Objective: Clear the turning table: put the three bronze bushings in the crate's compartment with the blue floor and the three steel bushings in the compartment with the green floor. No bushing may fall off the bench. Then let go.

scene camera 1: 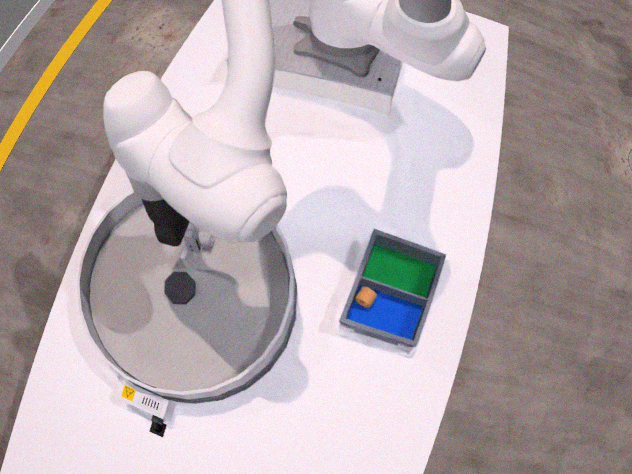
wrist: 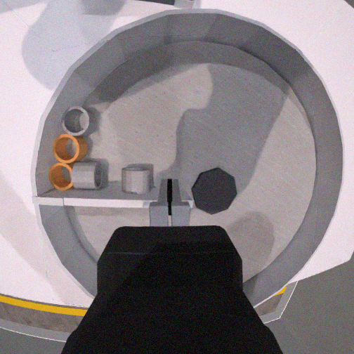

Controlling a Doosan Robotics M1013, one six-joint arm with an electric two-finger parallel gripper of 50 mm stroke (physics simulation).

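Pixels of known places: gripper, fingertip midpoint: (scene camera 1: pixel 194 248); arm's base, origin of the base link: (scene camera 1: pixel 344 41).
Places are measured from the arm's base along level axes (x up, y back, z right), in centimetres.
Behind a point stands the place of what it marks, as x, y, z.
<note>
My gripper (scene camera 1: pixel 197 246) @(2.5, -59.7, 0.2) (wrist: pixel 169 189) is shut above the turning table (scene camera 1: pixel 290 326) @(-3.7, -62.5, -20.4) (wrist: pixel 327 145); its fingertips meet and no bushing shows between them. In the wrist view, a lying steel bushing (wrist: pixel 88 176) touches a bronze bushing (wrist: pixel 54 176). A second bronze bushing (wrist: pixel 84 148) sits just above that one, and a steel bushing (wrist: pixel 65 121) above it, near the left wall. Another steel bushing (wrist: pixel 137 180) stands by the white-topped fence (wrist: pixel 100 202), left of the fingers. In the crate (scene camera 1: pixel 430 298) @(-2.7, -46.7, -40.5), a bronze bushing (scene camera 1: pixel 366 297) @(-3.9, -51.4, -29.7) lies on the blue floor (scene camera 1: pixel 393 320) @(-7.0, -52.1, -36.1). The green floor (scene camera 1: pixel 400 270) @(-7.1, -42.7, -33.0) bears no bushing.
The fence runs from the table's left wall to under the fingers. A dark octagonal hub (scene camera 1: pixel 179 287) @(-1.5, -66.6, 0.4) (wrist: pixel 214 191) stands right of the fingers in the wrist view. A label box (scene camera 1: pixel 148 403) @(-1.8, -89.5, -5.2) is at the table's near side. The crate's divider separates its two compartments.
</note>
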